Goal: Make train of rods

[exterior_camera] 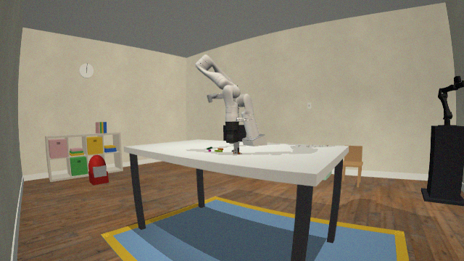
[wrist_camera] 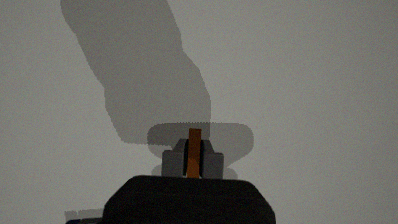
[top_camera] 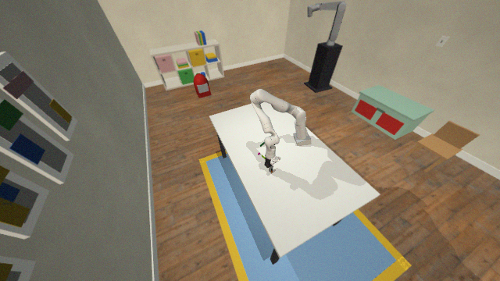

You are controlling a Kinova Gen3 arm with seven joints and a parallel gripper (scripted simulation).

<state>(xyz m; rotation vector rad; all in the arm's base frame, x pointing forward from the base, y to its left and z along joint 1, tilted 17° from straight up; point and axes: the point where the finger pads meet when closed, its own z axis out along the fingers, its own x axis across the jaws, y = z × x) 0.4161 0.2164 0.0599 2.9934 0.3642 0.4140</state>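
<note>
My hand is 60 mm past the grey rod, 80 mm to the left of it and 10 mm above it. Round my hand: blue rod: 80 mm behind, 90 mm to the right, 10 mm below; lime rod: 150 mm to the right, 10 mm below; magenta rod: 20 mm ahead, 200 mm to the right, 10 mm below.
</note>
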